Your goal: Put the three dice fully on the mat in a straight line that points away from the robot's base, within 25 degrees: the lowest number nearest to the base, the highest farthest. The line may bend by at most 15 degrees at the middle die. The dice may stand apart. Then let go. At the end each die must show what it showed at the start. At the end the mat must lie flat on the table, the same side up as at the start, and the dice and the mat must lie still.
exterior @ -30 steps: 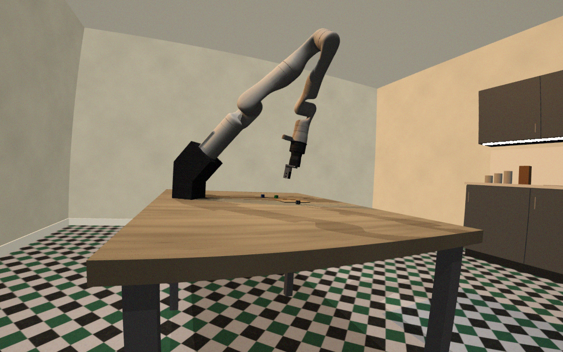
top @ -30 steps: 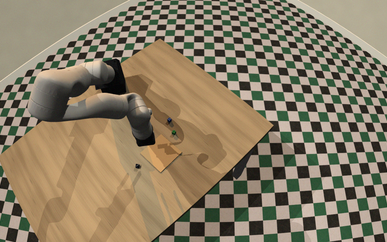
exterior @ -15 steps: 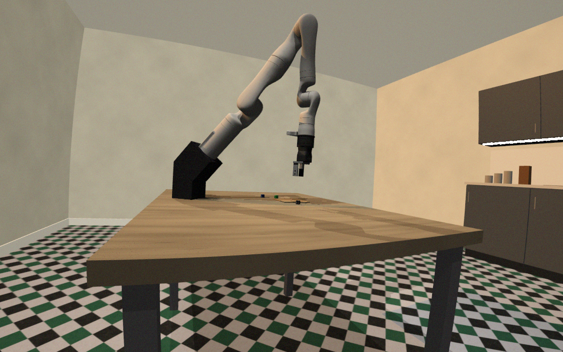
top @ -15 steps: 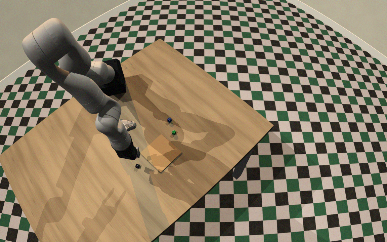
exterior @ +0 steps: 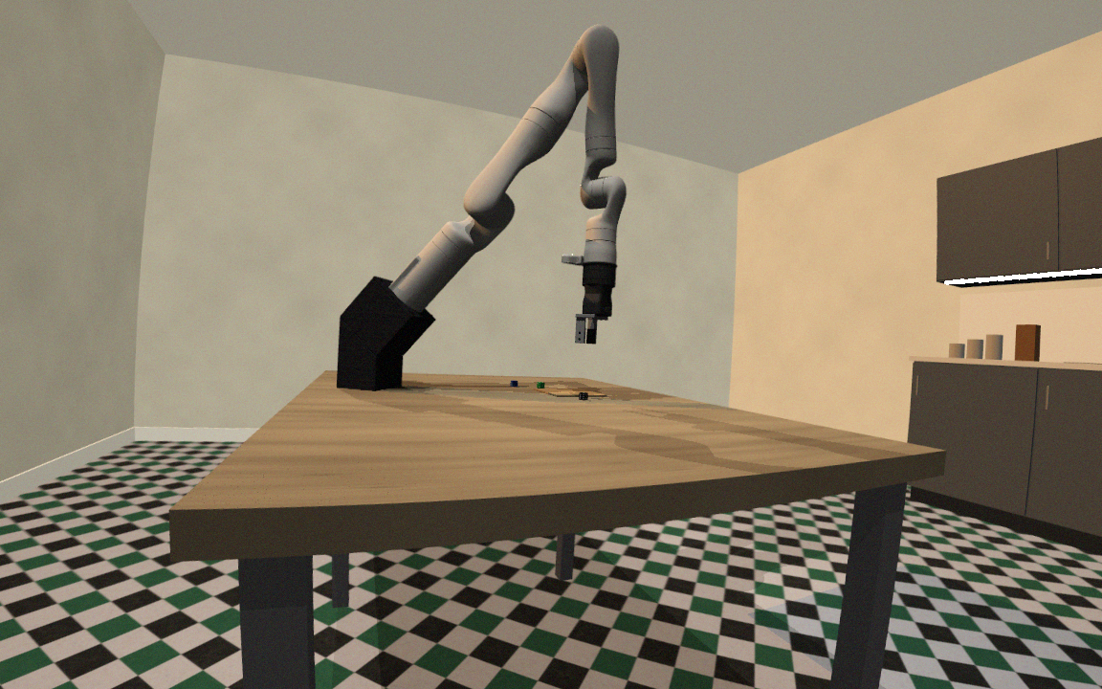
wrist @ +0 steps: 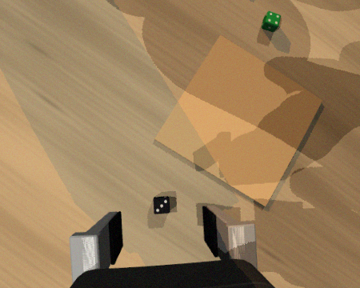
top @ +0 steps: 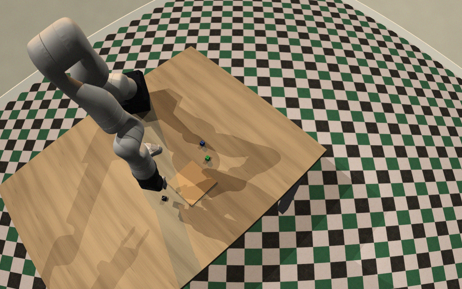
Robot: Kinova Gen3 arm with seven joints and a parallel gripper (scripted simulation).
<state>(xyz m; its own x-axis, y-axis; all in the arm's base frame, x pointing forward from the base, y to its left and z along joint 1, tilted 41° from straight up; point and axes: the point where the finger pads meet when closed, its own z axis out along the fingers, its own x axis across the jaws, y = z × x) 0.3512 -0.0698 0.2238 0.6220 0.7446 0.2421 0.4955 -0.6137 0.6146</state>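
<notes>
My hand is 140 mm above the black die. Round my hand: green die: 240 mm to the left, 140 mm below, 20 mm behind; blue die: 270 mm to the left, 140 mm below, 80 mm behind; orange mat: 140 mm below, 120 mm to the left, 20 mm ahead.
</notes>
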